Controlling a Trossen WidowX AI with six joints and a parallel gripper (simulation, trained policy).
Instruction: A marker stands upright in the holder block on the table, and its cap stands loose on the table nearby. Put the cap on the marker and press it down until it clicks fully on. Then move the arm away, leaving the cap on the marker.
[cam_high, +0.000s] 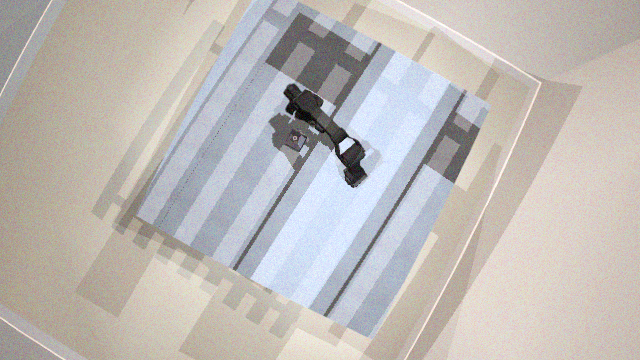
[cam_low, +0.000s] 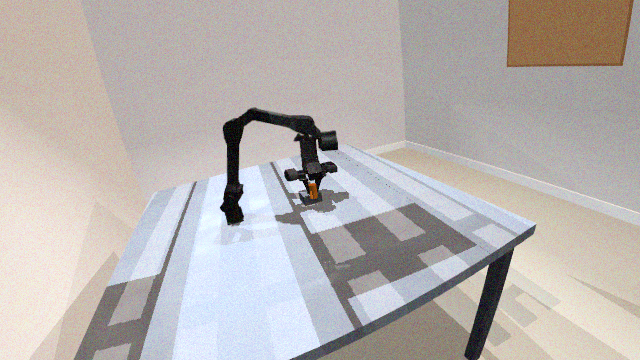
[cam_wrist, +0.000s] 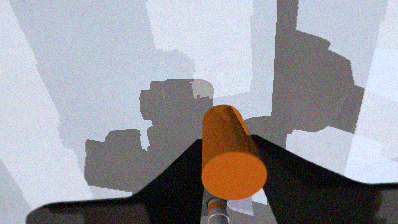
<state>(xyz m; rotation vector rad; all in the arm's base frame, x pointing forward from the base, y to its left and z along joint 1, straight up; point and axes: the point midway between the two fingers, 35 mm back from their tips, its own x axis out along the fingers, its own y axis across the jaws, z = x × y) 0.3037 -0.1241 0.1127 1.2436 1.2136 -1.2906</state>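
My gripper tip is now 20 mm short of the holder block, 100 mm to the right of it and 60 mm above it. Also, from my gripper tip: orange cap: 10 mm above.
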